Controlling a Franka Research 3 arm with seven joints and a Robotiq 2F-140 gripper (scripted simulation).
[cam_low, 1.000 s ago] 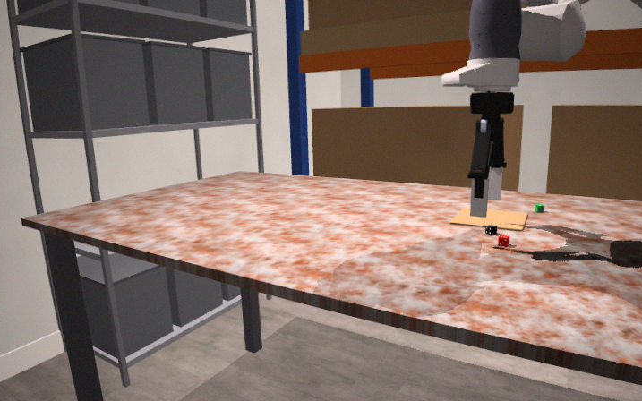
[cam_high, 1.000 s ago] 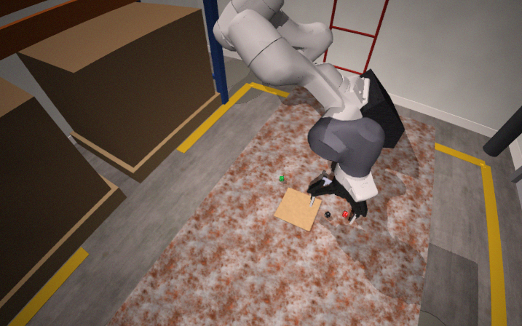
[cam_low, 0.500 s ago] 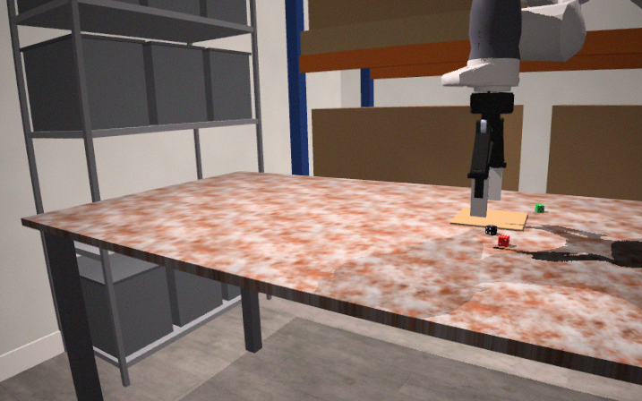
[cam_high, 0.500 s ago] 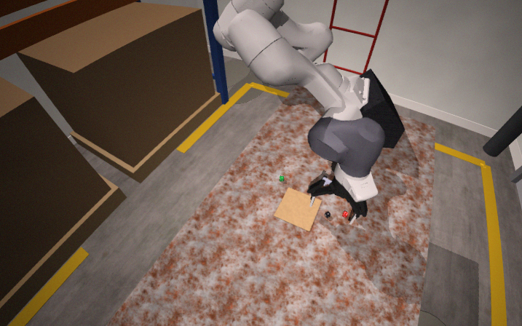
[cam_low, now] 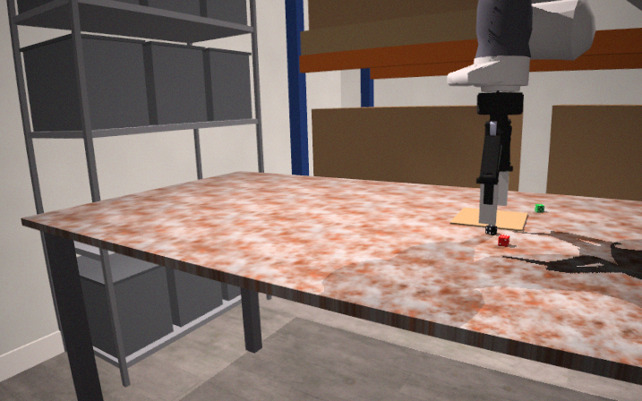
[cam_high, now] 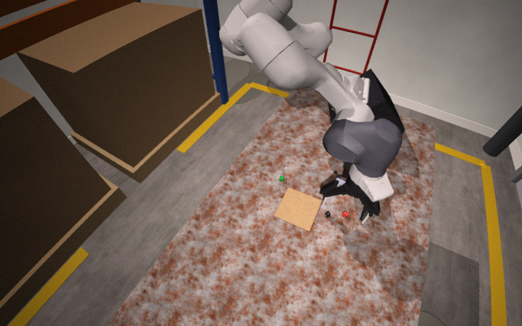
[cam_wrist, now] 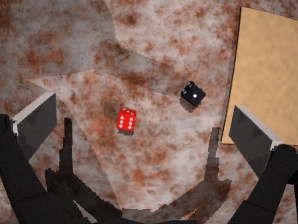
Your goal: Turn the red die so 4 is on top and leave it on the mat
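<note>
The red die lies 2 cm behind my hand, 2 cm to the left of it and 5 cm below it. From my hand the other things lie so: green die: 7 cm behind, 26 cm to the right, 5 cm below; tan mat: 2 cm ahead, 15 cm to the right, 6 cm below; black die: 1 cm ahead, 4 cm to the right, 5 cm below.
</note>
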